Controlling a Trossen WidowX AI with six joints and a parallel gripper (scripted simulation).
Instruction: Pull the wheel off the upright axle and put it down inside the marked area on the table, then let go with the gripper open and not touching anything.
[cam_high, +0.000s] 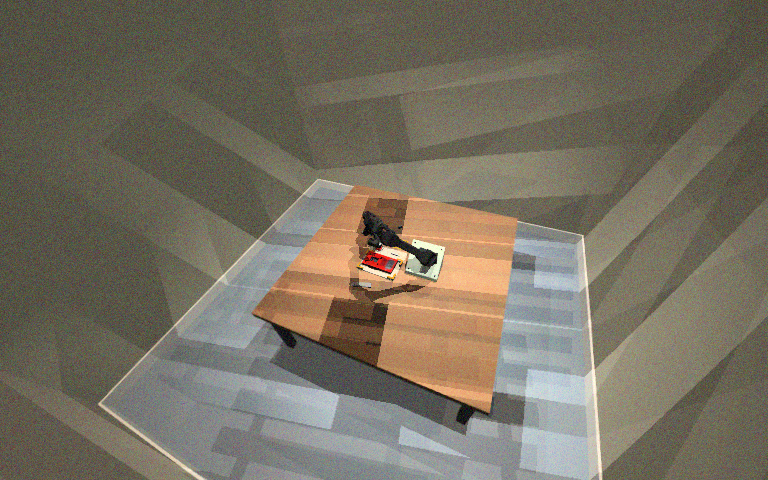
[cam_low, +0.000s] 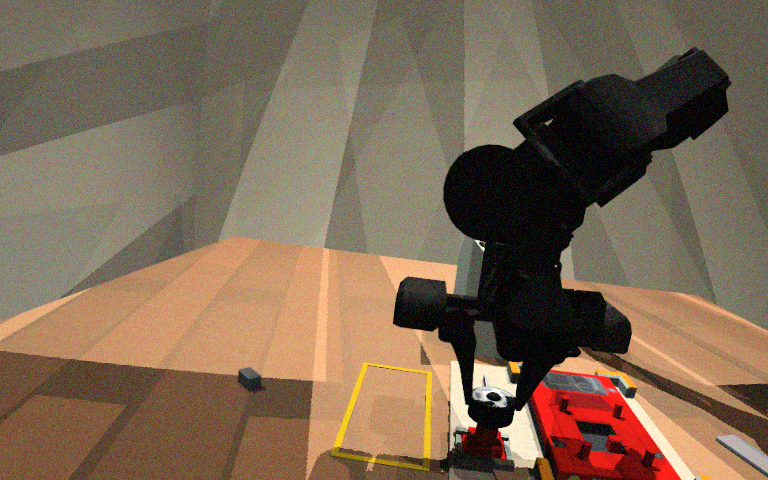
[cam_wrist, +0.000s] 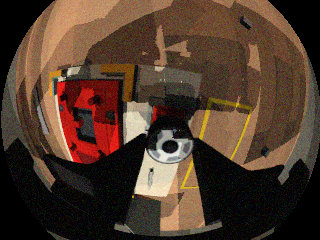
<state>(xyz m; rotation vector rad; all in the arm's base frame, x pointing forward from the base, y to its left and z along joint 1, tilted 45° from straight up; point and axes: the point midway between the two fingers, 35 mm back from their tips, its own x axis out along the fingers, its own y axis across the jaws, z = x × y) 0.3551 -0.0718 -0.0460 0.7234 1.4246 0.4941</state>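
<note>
My gripper tip is now 20 mm above the upright axle. Round my gripper tip: grey cube 230 mm to the right, 80 mm behind, 40 mm below; then grey strip 300 mm to the left, 50 mm below, 20 mm ahead; then wheel right at my gripper tip.
</note>
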